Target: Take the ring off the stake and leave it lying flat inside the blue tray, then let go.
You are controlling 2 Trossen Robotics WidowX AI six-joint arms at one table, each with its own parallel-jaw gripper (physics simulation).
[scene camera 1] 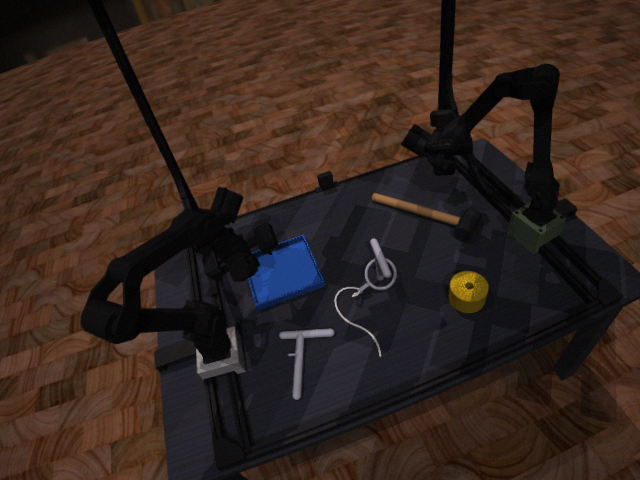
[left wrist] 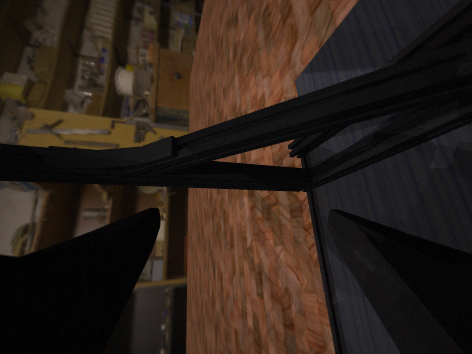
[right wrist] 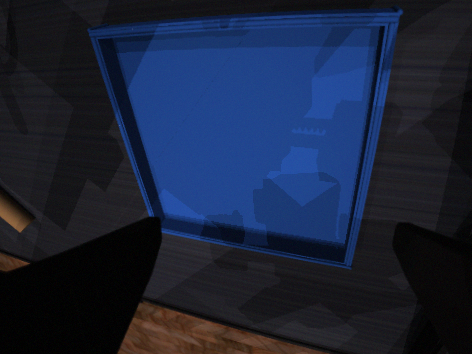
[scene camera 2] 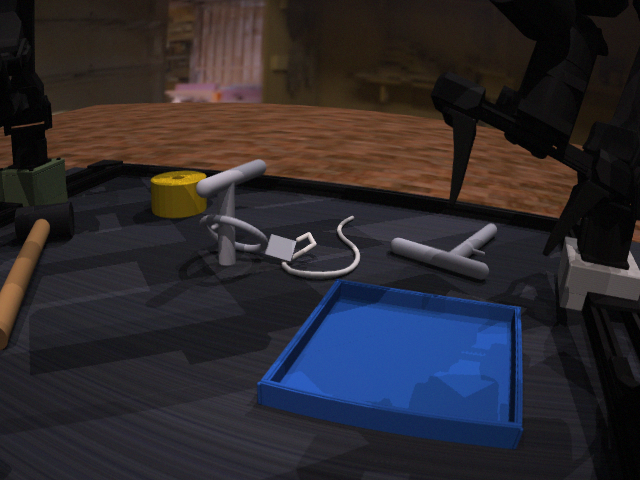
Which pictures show the T-shaped piece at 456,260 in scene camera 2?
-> Scene camera 1 and scene camera 2 only.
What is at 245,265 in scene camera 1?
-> My right gripper.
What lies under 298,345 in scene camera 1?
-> A T-shaped piece.
